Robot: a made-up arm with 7 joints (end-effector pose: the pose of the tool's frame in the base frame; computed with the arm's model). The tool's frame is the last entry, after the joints. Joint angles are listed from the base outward.
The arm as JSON. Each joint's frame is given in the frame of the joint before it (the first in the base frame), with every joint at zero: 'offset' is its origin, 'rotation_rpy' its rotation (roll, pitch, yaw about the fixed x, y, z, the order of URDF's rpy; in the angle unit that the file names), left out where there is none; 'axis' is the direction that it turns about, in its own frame. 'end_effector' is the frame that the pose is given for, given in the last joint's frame.
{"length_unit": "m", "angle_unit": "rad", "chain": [
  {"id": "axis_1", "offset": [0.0, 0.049, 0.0], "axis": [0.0, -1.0, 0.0]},
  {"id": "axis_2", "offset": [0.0, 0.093, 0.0], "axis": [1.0, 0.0, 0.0]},
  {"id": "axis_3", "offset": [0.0, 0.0, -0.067], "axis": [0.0, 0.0, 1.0]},
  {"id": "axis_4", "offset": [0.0, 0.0, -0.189], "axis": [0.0, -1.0, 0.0]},
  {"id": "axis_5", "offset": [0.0, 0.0, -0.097], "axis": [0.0, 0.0, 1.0]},
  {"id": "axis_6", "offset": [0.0, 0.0, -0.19], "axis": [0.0, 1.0, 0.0]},
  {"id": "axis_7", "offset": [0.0, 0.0, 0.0], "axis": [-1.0, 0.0, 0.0]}
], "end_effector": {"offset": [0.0, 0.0, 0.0]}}
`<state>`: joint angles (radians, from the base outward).
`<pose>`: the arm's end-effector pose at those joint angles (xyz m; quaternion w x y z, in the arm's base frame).
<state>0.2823 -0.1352 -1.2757 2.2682 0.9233 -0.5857 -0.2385</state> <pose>0.0733 -0.0762 -0.0231 0.2505 -0.8070 -0.5154 0.1427</pose>
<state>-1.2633 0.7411 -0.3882 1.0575 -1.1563 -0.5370 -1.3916</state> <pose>-0.2699 0.3402 -0.3285 0.6316 0.1054 -0.5099 -0.5745</pose>
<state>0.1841 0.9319 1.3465 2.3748 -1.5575 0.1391 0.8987</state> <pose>0.0204 0.2974 0.1324 0.3554 0.9283 -0.1038 0.0341</pose>
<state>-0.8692 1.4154 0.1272 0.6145 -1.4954 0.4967 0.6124</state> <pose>0.0638 0.6298 -0.1610 0.3278 0.4479 0.6364 -0.5357</pose>
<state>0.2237 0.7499 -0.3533 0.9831 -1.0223 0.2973 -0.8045</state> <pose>0.2984 0.3645 -0.3014 0.3199 0.7409 -0.3925 -0.4411</pose>
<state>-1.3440 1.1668 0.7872 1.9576 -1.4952 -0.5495 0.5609</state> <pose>0.1543 0.3519 -0.1569 0.1559 0.2162 0.1098 -0.9576</pose>
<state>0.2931 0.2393 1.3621 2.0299 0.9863 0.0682 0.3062</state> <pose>0.0700 0.4171 -0.0473 0.0986 0.0961 -0.9536 0.2678</pose>
